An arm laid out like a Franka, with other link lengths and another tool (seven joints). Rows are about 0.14 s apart.
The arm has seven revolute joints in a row. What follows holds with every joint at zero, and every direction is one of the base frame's. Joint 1 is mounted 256.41 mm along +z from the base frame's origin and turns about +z. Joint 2 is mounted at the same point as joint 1 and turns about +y. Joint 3 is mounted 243.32 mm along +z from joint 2 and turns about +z. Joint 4 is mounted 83.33 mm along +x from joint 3 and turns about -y. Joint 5 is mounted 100.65 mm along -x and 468.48 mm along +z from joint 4 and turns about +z. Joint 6 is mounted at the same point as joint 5 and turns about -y. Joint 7 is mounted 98.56 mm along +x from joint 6 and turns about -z. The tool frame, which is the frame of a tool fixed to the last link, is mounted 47.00 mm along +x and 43.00 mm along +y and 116.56 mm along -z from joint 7; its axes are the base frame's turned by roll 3.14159, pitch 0.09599 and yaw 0.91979 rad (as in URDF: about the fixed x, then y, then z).
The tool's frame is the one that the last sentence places.
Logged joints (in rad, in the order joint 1, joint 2, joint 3, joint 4, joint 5, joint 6, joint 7), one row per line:
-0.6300, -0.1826, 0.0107, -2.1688, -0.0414, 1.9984, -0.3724
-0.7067, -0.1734, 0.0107, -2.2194, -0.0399, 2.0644, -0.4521
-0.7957, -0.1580, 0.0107, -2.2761, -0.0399, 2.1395, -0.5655
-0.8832, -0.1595, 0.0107, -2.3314, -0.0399, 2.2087, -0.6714
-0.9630, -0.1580, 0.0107, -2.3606, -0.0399, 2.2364, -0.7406
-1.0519, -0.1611, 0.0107, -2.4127, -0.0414, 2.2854, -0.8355
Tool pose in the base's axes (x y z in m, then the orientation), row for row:
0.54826, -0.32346, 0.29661, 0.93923, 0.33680, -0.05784, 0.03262
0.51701, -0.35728, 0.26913, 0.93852, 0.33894, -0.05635, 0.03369
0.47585, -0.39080, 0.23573, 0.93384, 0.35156, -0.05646, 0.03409
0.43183, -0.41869, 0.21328, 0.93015, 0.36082, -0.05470, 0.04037
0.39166, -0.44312, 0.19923, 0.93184, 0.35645, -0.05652, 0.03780
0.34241, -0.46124, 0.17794, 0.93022, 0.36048, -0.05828, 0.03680
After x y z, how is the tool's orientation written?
As a quaternion, x y z w.
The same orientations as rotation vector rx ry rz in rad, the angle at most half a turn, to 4 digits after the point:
2.8909, 1.0367, -0.1780
2.8868, 1.0426, -0.1733
2.8717, 1.0811, -0.1736
2.8494, 1.1053, -0.1676
2.8590, 1.0936, -0.1734
2.8558, 1.1067, -0.1789

